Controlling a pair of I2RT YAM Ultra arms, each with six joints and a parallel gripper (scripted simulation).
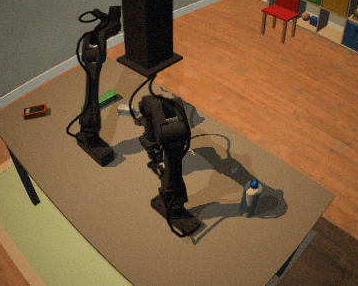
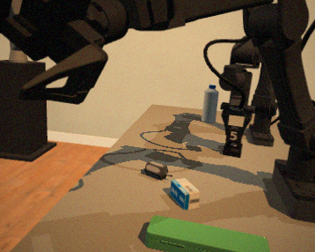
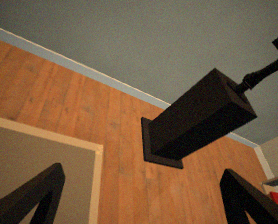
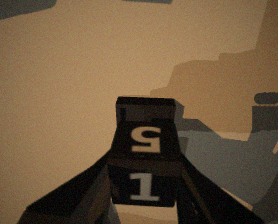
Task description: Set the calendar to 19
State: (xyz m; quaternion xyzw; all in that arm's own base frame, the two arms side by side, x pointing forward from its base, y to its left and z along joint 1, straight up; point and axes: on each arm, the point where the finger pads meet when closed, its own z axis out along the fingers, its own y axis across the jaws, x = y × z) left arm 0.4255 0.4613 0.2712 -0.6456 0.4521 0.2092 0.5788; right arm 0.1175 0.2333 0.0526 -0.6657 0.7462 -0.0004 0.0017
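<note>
Now: right hand 50 mm to the left of the black cube, 40 mm above it and 10 mm past it. From my right hand the other things lie so: blue-and-white box: 340 mm to the left, 130 mm ahead, 50 mm below; then green box: 490 mm to the left, 90 mm ahead, 60 mm below; then dark grey object: 240 mm to the left, 200 mm ahead, 50 mm below.
</note>
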